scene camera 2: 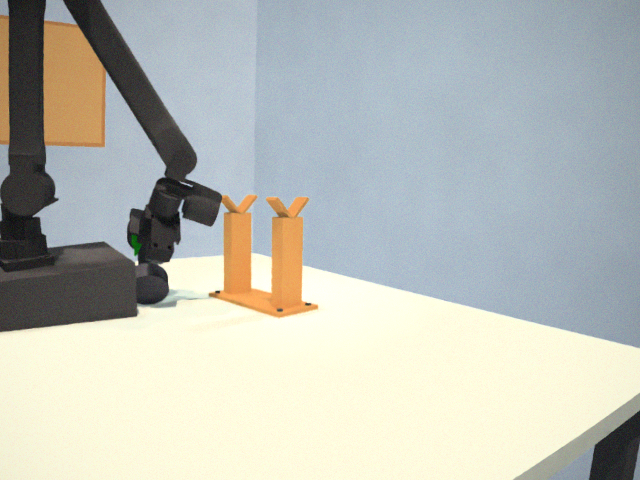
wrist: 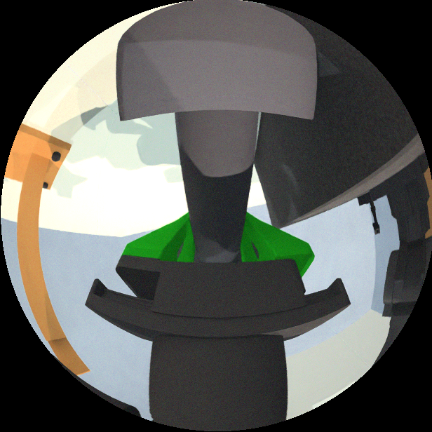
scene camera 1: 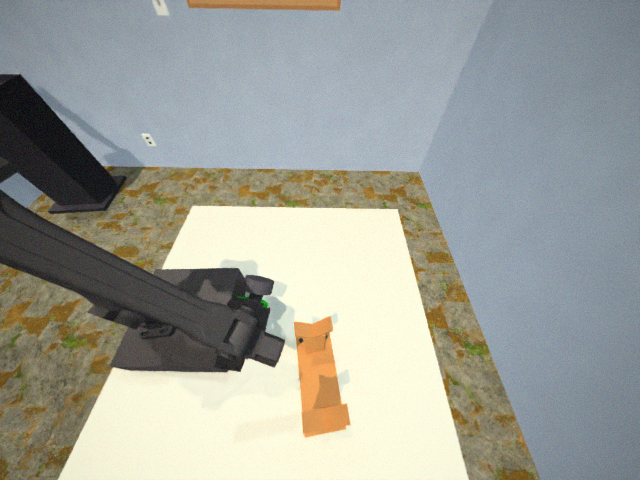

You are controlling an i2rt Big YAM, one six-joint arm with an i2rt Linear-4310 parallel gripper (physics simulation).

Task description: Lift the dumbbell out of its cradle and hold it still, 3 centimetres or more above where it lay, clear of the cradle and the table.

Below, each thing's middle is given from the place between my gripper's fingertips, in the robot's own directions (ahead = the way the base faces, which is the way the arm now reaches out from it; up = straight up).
Scene:
Now: hand 10 mm past the dark grey dumbbell (scene camera 2: 152,286) and 30 mm to the left of it. From my hand the other things lie so: orange cradle (scene camera 2: 285,300) (160 mm ahead, 200 mm to the right, 20 mm above).

